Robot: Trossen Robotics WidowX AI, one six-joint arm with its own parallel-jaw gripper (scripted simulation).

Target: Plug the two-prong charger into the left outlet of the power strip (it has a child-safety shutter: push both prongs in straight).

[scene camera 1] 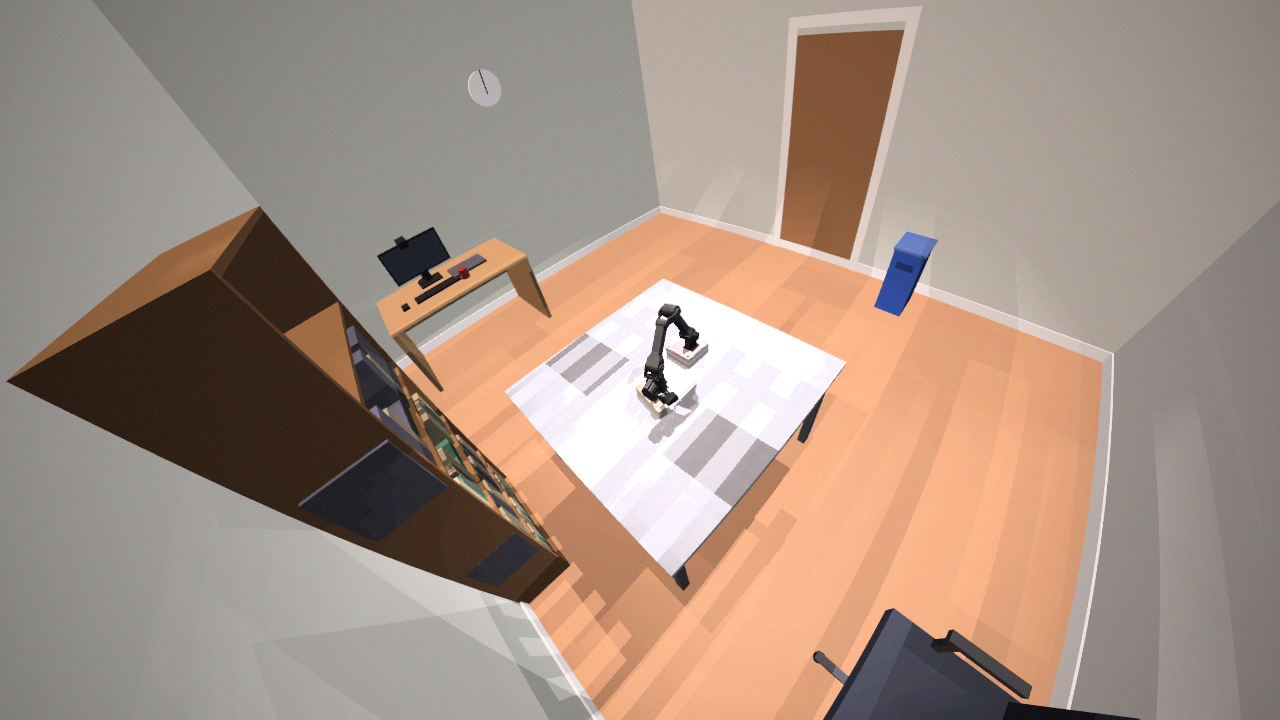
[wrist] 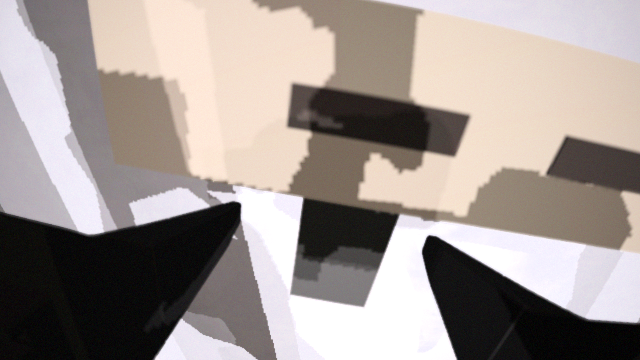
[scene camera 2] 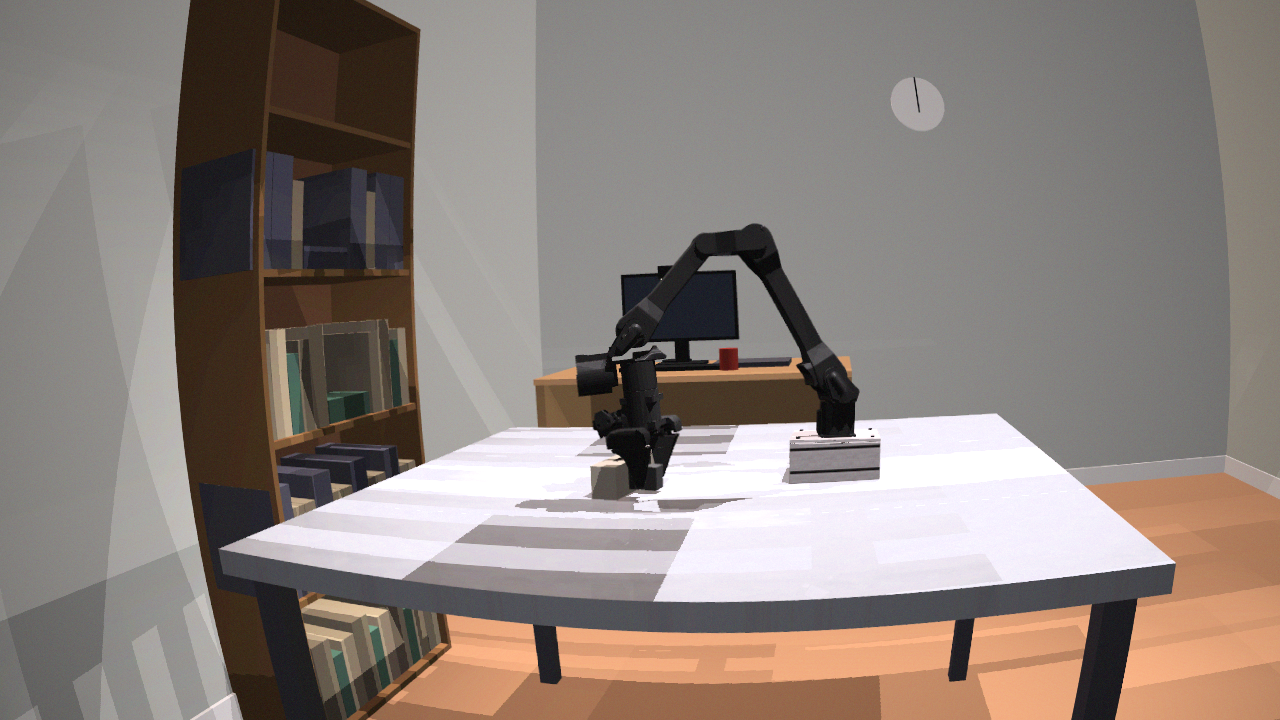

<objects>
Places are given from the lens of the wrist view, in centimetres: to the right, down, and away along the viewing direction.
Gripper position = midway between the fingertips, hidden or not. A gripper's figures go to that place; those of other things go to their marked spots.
my gripper (wrist: 332,227): 1, 2, 11
charger (wrist: 339,251): 1, 2, 8
</objects>
